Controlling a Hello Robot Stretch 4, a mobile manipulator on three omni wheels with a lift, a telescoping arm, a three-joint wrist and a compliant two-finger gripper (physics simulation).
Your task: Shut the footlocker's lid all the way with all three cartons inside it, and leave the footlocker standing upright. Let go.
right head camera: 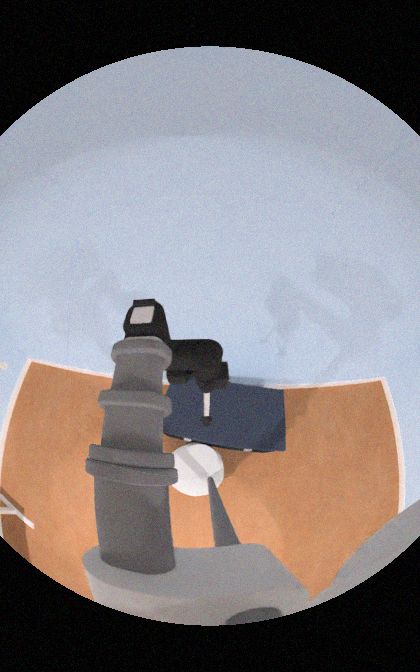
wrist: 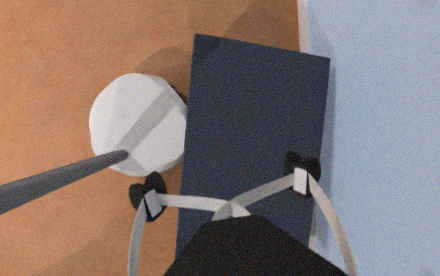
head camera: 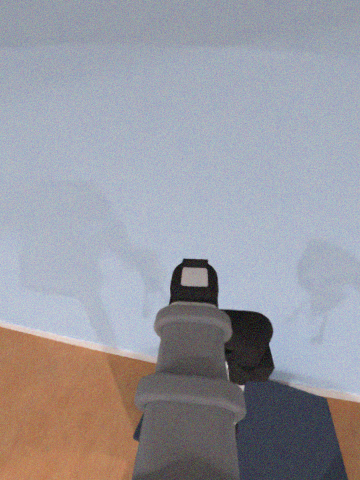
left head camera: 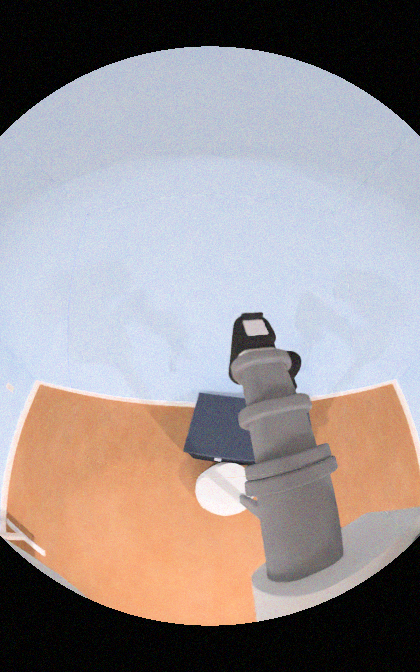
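Observation:
The dark blue footlocker (head camera: 290,430) (left head camera: 220,425) (right head camera: 245,415) (wrist: 255,110) stands upright near the far edge of the orange floor area. Its lid lies down over the box and looks shut; small light latches show along the front edge in the two side head views. No carton shows; the inside is hidden by the lid. My gripper (wrist: 224,177) is open above the lid with nothing between its fingers. In the wrist view one fingertip is over the lid's far edge, the other over the floor beside its front edge. The arm hides part of the footlocker in the head views.
A white round object (left head camera: 220,490) (right head camera: 197,462) (wrist: 145,120) is close to the footlocker's front side, with a dark grey pole (right head camera: 222,515) (wrist: 55,177) reaching over it. A thin white frame (left head camera: 31,542) (right head camera: 20,516) is at the left edge. Pale blue surface lies behind the footlocker.

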